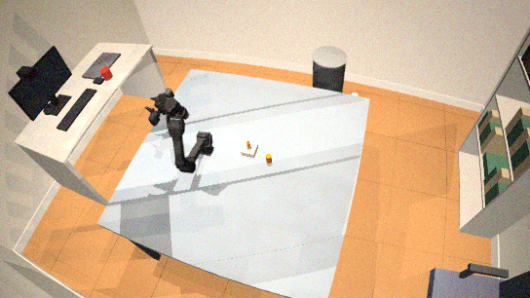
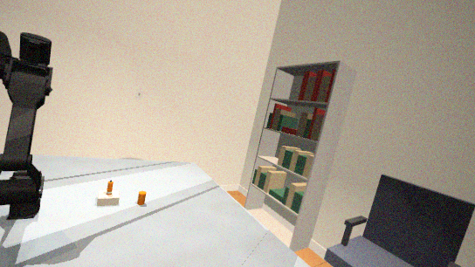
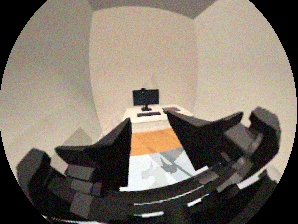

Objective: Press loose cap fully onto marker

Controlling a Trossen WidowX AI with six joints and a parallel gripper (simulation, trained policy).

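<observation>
Right now my gripper tip is 530 mm short of the orange cap, 120 mm to the right of it and 440 mm above it. The rest, counted from my gripper tip: orange marker 410 mm ahead, 160 mm to the left, 400 mm below; then holder block 410 mm ahead, 160 mm to the left, 450 mm below.
</observation>
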